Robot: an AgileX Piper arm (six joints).
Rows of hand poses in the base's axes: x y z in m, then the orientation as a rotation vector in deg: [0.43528 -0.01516 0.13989 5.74 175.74 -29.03]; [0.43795 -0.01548 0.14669 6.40 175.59 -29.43]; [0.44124 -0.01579 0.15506 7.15 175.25 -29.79]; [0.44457 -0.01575 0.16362 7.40 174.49 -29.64]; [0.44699 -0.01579 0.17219 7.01 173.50 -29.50]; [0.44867 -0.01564 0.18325 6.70 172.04 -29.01]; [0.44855 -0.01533 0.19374 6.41 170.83 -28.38]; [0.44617 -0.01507 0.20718 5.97 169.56 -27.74]
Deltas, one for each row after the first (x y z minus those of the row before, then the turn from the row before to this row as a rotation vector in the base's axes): [0.00267 -0.00032 0.00680 -0.26 -0.12 -0.42]; [0.00329 -0.00031 0.00837 -0.27 -0.32 -0.45]; [0.00333 0.00004 0.00856 -0.01 -0.78 -0.05]; [0.00242 -0.00004 0.00857 -0.07 -0.96 0.39]; [0.00168 0.00015 0.01106 0.09 -1.49 0.42]; [-0.00012 0.00031 0.01049 0.22 -1.27 0.39]; [-0.00238 0.00026 0.01344 0.21 -1.32 0.50]
